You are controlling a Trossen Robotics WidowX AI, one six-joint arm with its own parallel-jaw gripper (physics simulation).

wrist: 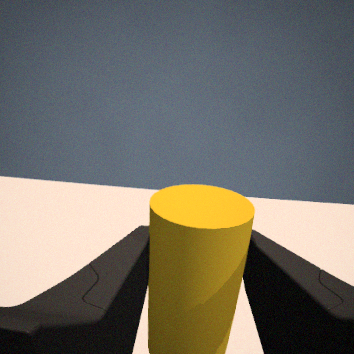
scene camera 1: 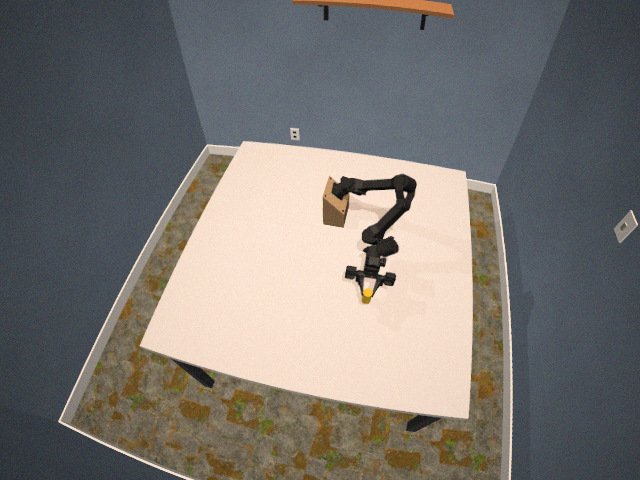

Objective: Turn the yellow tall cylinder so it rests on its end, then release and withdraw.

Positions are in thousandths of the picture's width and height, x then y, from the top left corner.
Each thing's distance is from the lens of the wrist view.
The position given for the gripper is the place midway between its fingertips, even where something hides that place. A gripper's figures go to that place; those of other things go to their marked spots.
gripper (wrist: 552,674): 0.10 m
yellow tall cylinder (wrist: 564,665): 0.07 m
